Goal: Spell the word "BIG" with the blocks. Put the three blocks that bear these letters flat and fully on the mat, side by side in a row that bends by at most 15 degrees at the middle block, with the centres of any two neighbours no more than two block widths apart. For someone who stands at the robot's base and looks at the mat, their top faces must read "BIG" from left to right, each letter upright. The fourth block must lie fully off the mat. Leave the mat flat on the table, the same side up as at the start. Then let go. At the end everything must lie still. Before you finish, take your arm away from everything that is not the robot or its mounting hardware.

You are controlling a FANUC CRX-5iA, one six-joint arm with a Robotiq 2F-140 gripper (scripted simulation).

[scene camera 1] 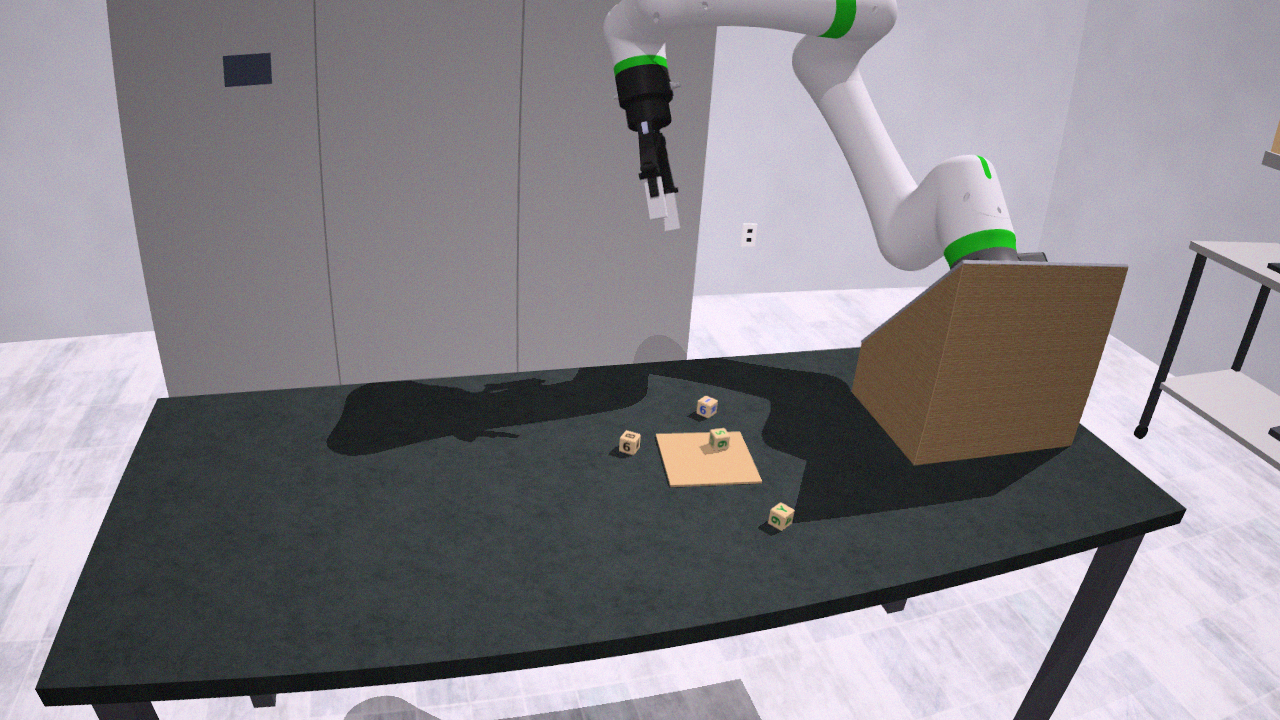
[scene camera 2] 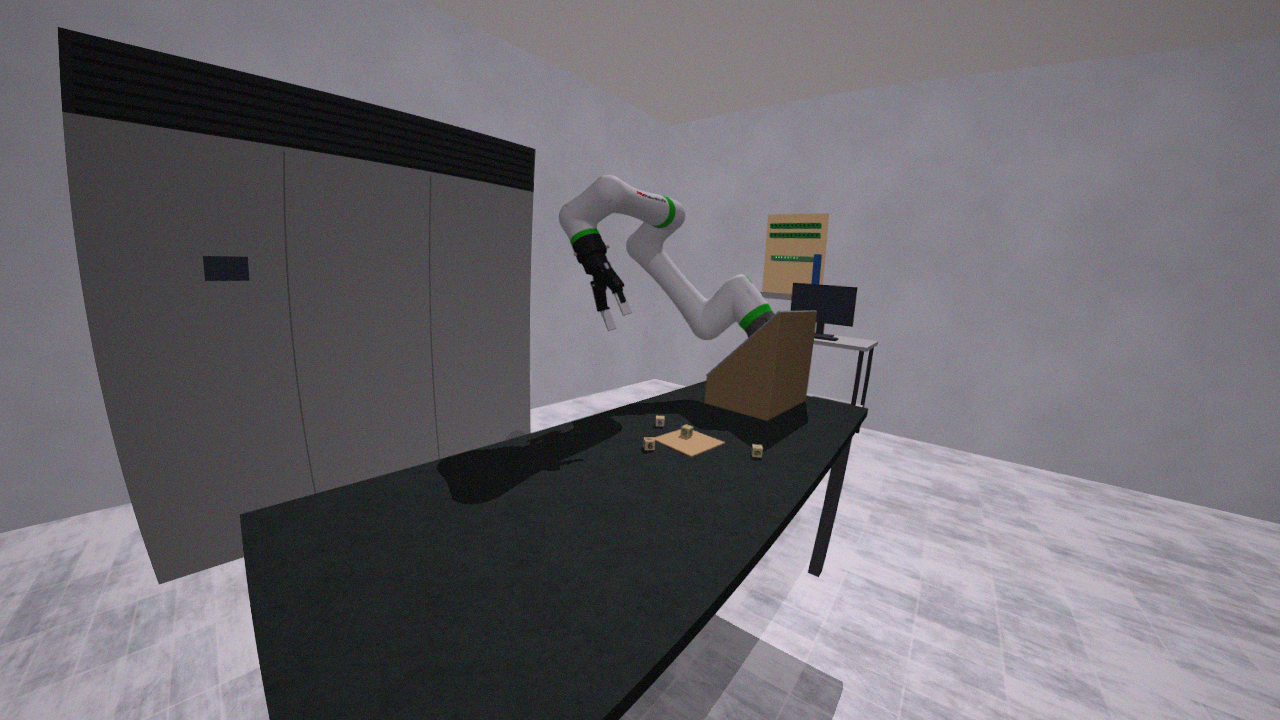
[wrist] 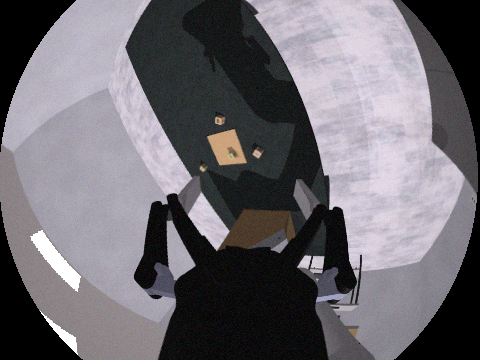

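Observation:
The gripper (scene camera 1: pixel 666 224), (scene camera 2: pixel 619 322), (wrist: pixel 247 186) is in view. A tan mat (scene camera 1: pixel 689 460), (scene camera 2: pixel 698 443), (wrist: pixel 222 143) shares the scene with the gripper.

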